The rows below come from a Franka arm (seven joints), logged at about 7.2 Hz.
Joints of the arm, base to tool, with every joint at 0 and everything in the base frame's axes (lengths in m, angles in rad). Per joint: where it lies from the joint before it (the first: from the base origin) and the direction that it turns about. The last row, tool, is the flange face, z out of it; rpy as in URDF.
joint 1: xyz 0.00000 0.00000 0.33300 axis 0 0 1
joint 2: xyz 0.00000 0.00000 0.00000 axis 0 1 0
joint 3: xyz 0.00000 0.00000 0.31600 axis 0 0 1
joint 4: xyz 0.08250 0.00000 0.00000 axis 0 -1 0
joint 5: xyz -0.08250 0.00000 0.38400 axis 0 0 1
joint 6: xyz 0.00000 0.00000 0.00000 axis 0 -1 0
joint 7: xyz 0.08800 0.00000 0.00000 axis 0 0 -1
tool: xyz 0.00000 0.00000 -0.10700 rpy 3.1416 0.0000 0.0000
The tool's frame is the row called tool.
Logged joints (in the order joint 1, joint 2, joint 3, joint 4, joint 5, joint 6, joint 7), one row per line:
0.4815 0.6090 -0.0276 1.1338 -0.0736 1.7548 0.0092
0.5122 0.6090 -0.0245 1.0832 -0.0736 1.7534 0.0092
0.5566 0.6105 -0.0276 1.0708 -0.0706 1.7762 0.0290
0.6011 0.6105 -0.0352 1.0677 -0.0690 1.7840 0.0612
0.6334 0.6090 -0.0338 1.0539 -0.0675 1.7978 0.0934
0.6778 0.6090 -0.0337 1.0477 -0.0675 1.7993 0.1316
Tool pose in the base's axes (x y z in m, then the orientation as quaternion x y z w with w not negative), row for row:
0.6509 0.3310 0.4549 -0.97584 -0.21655 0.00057 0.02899
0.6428 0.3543 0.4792 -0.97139 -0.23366 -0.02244 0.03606
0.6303 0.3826 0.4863 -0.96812 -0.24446 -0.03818 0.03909
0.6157 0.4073 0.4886 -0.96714 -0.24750 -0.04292 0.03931
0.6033 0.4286 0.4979 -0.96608 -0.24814 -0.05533 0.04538
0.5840 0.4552 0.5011 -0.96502 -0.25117 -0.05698 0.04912
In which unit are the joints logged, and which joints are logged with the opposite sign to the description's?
The joints are logged in radians. Opposite sign: joint 4, joint 5.
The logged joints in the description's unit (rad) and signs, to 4 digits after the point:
0.4815 0.6090 -0.0276 -1.1338 0.0736 1.7548 0.0092
0.5122 0.6090 -0.0245 -1.0832 0.0736 1.7534 0.0092
0.5566 0.6105 -0.0276 -1.0708 0.0706 1.7762 0.0290
0.6011 0.6105 -0.0352 -1.0677 0.0690 1.7840 0.0612
0.6334 0.6090 -0.0338 -1.0539 0.0675 1.7978 0.0934
0.6778 0.6090 -0.0337 -1.0477 0.0675 1.7993 0.1316

